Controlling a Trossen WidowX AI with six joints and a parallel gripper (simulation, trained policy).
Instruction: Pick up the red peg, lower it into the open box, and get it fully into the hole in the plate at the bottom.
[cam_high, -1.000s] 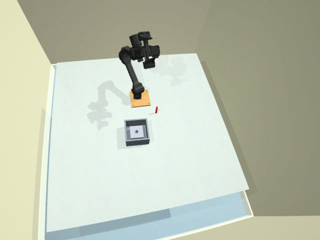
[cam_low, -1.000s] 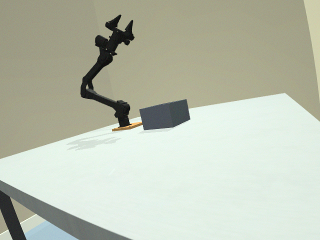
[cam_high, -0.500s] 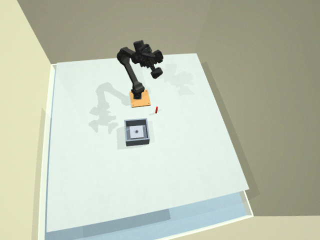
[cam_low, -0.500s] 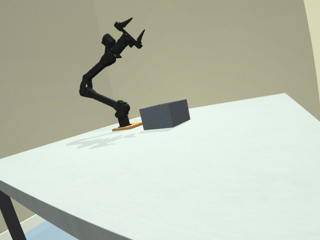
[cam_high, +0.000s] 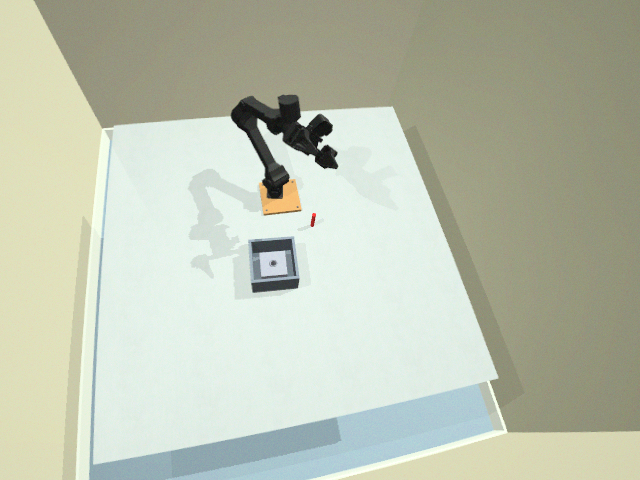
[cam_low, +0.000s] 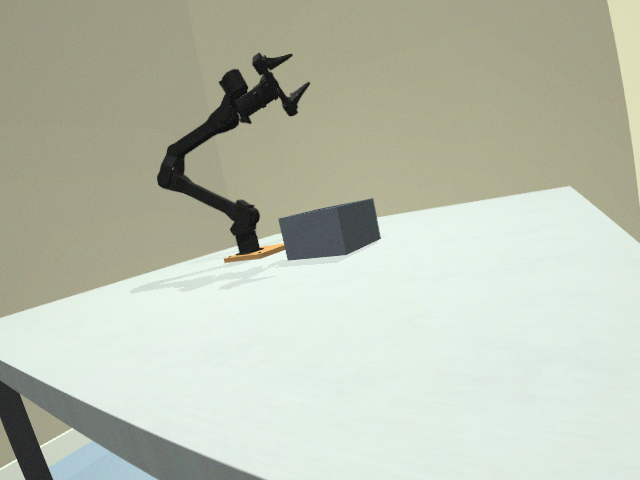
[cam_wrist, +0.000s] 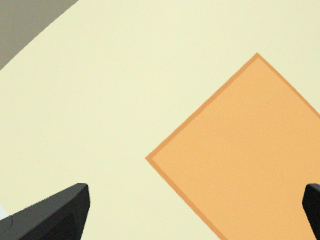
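My gripper tip is 450 mm above the red peg, 80 mm past it and 10 mm to the right of it. Round my gripper tip: pale plate 440 mm below, 140 mm to the right, 110 mm ahead; grey box 460 mm below, 140 mm to the right, 110 mm ahead.
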